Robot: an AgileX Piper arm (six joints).
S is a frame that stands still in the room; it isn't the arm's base.
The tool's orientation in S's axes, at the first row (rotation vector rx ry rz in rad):
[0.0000 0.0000 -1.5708]
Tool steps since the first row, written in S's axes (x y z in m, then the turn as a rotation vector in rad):
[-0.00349 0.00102 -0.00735 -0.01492 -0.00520 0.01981]
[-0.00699 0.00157 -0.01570 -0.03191 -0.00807 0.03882]
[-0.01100 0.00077 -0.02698 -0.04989 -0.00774 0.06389]
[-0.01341 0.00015 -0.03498 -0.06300 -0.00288 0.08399]
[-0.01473 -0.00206 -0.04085 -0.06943 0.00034 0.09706]
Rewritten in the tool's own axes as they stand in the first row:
[-0.00102 -0.00349 -0.00735 0.00520 -0.01492 0.01981]
[-0.00157 -0.00699 -0.01570 0.00807 -0.03191 0.03882]
[-0.00077 -0.01100 -0.02698 0.00774 -0.04989 0.06389]
[-0.00015 -0.01341 -0.03498 0.00288 -0.06300 0.08399]
[0.00206 -0.01473 -0.04085 -0.00034 -0.06943 0.09706]

